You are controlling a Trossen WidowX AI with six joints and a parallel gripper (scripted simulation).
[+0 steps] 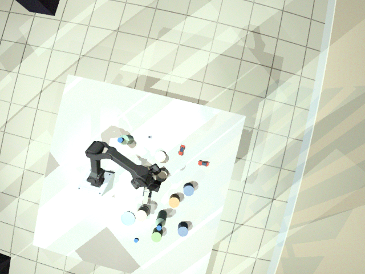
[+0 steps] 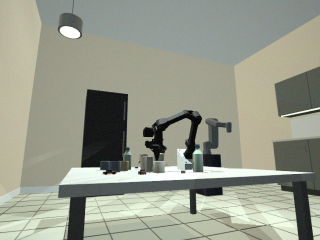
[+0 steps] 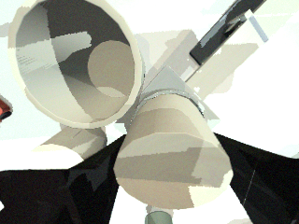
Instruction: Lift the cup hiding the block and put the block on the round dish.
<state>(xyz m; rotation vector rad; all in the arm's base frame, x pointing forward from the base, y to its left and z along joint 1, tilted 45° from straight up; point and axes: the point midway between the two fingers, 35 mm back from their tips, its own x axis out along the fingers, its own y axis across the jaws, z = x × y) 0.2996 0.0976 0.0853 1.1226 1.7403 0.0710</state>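
My gripper tip is 130 mm to the left of the small balance, 50 mm above it and 20 mm short of it. Also, from my gripper tip: pale grey block 10 mm below; then cream cup 280 mm to the right, 20 mm ahead, 20 mm above; then orange cup 200 mm ahead, 130 mm to the right, 30 mm below.
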